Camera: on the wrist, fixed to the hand. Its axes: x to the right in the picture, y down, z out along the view.
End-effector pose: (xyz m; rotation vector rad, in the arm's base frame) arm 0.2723 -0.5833 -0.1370 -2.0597 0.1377 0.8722
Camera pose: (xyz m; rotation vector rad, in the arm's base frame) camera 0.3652 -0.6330 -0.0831 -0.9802 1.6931 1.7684
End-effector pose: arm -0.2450 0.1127 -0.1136 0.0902 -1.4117 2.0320
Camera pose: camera -0.2091 0.2255 -0.1132 0.3860 0.6418 -2.1762
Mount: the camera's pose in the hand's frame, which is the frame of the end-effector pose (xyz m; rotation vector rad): 0.0250 -0.0430 -0.1074 0.5227 -0.3483 1.5555
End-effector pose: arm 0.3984 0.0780 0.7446 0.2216 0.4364 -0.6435
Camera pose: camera 0.3548 0.0667 0.6351 0.8106 -0.3110 0.7595
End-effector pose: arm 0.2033 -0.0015 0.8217 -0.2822 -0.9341 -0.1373
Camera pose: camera 0.2908 -0.0744 0.7893 -0.4777 -0.8302 1.5983
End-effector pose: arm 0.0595 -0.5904 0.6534 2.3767 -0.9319 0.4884
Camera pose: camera 0.0929 -0.5125 0.7360 -1.2295 2.3381 -0.6970
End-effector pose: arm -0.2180 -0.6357 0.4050 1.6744 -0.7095 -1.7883
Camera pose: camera -0.1143 -0.6233 0.3493 0.4903 -1.9880 -0.6927
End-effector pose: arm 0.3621 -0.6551 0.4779 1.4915 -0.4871 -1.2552
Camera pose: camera 0.4523 -0.6120 0.4146 0.7601 -1.8354 -0.0754
